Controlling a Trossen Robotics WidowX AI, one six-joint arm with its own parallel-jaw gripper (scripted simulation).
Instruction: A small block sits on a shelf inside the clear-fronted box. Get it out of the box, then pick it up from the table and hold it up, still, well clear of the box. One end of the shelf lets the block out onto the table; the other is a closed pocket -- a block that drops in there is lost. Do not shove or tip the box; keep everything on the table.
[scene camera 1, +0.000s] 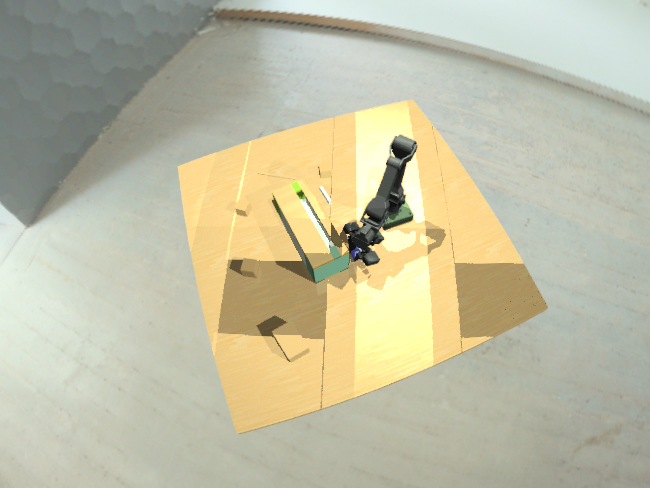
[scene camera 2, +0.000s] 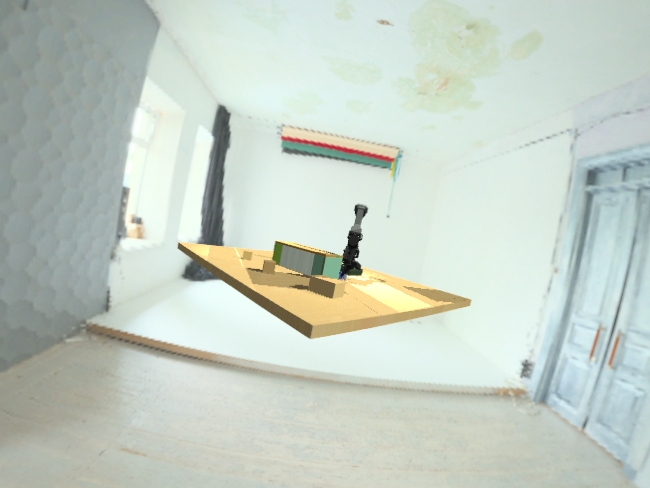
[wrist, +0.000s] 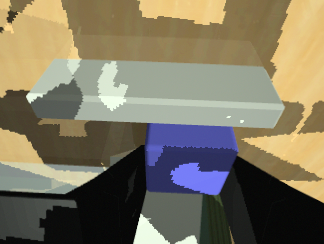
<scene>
In view: my gripper (wrist: 182, 154), a box (scene camera 1: 321, 248) and a blue block (wrist: 187, 159).
The box also shows in scene camera 2 (scene camera 2: 310, 261) and in the wrist view (wrist: 100, 90).
</scene>
